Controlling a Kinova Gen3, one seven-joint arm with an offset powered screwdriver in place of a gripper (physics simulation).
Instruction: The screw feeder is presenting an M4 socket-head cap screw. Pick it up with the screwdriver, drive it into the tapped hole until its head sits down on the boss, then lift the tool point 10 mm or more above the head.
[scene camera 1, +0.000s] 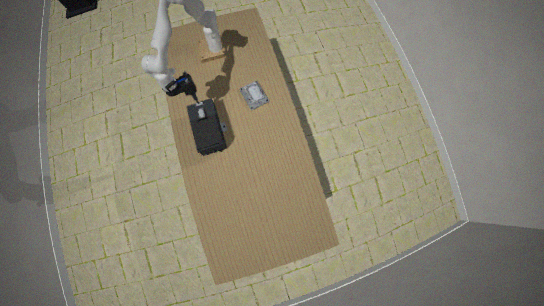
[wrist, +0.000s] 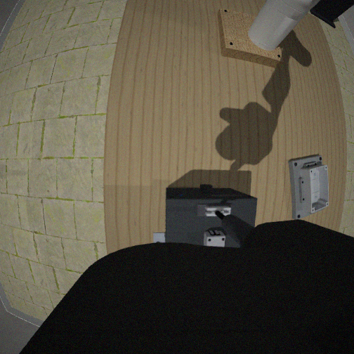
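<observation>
The black screw feeder (scene camera 1: 210, 136) (wrist: 184, 220) stands on the table, with a small silver pick-up plate (wrist: 209, 206) at its near-arm end. My screwdriver (scene camera 1: 198, 101) (wrist: 218, 214) points down with its tip over or at that plate; whether it touches is too small to tell. A screw cannot be made out at the tip or on the plate. The grey metal part (scene camera 1: 246, 99) (wrist: 296, 195) lies flat on the table, apart from the feeder, with a raised frame on it. Which of its holes is the tapped one cannot be told. The black tool body hides the lower wrist view.
The robot's base stands on a wooden block (scene camera 1: 212, 58) (wrist: 235, 50) at the far end of the table (scene camera 1: 260, 200) (wrist: 150, 125). A white bracket (wrist: 215, 239) sits on the feeder's top. The arm's shadow falls between base and feeder.
</observation>
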